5 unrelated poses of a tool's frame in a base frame.
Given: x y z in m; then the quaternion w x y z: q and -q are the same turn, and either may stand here.
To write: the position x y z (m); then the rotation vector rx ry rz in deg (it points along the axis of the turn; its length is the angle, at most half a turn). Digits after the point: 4 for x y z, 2 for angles.
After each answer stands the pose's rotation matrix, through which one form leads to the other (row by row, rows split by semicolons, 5 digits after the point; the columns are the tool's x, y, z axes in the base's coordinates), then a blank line. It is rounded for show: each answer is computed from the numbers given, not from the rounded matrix.
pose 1, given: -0.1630, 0.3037, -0.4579, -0.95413, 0.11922, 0.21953, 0.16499
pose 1, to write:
-0.1630, 0.3037, -0.4579, -13.87, -25.55, -19.20
0.84917 0.36719 -0.37958; -0.26250 0.91713 0.29995; 0.45826 -0.15506 0.87519

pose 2, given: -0.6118, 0.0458, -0.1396, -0.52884, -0.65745, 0.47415, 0.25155
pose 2, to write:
-0.6118, 0.0458, -0.1396, 89.97, -64.89, -34.42
0.42381 -0.35740 -0.83226; -0.88951 0.00897 -0.45682; 0.17073 0.93391 -0.31411

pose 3, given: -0.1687, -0.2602, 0.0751, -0.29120, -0.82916, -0.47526, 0.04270
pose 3, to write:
-0.1687, -0.2602, 0.0751, 126.66, 72.60, -6.52
0.54461 0.81300 0.20598; 0.76327 -0.37866 -0.52349; -0.34760 0.44232 -0.82676

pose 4, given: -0.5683, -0.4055, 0.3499, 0.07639, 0.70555, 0.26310, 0.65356
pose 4, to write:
-0.5683, -0.4055, 0.3499, 121.17, 45.18, 112.24
0.00727 0.27141 0.96244; 0.47111 -0.84989 0.23611; 0.88204 0.45170 -0.13405

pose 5, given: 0.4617, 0.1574, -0.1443, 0.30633, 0.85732, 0.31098, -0.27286
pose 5, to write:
0.4617, 0.1574, -0.1443, 129.98, 47.15, -41.37
0.65768 0.70039 -0.27733; 0.36605 -0.61891 -0.69496; -0.65838 0.35554 -0.66342

